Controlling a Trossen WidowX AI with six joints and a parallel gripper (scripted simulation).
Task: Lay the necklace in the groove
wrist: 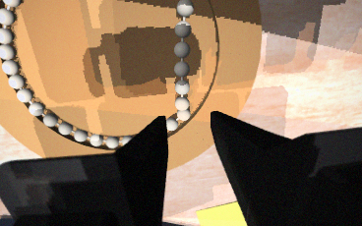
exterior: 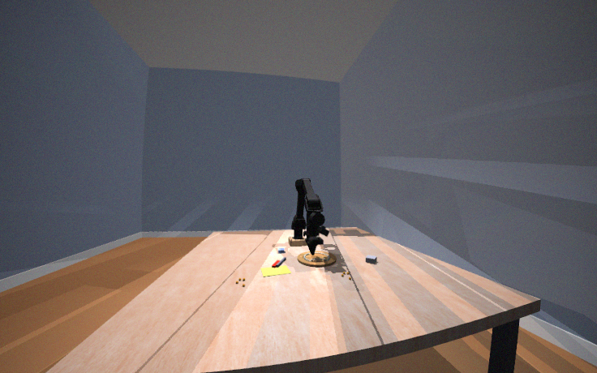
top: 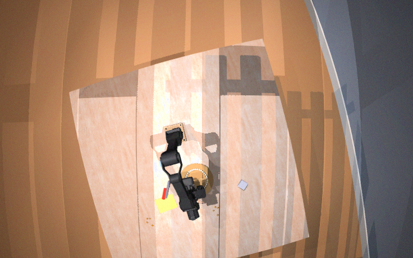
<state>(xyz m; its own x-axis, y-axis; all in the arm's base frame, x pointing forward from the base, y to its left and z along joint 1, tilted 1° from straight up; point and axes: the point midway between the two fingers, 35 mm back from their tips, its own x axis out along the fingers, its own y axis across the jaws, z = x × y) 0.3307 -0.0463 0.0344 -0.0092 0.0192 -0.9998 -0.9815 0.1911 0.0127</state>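
My gripper tip is 40 mm past the round bead board, 40 mm to the right of it and 30 mm above it. The rest, counted from my gripper tip: blue block: 210 mm behind, 100 mm to the right, 40 mm below; yellow note: 30 mm ahead, 190 mm to the right, 40 mm below; red marker: 40 mm behind, 160 mm to the right, 40 mm below.
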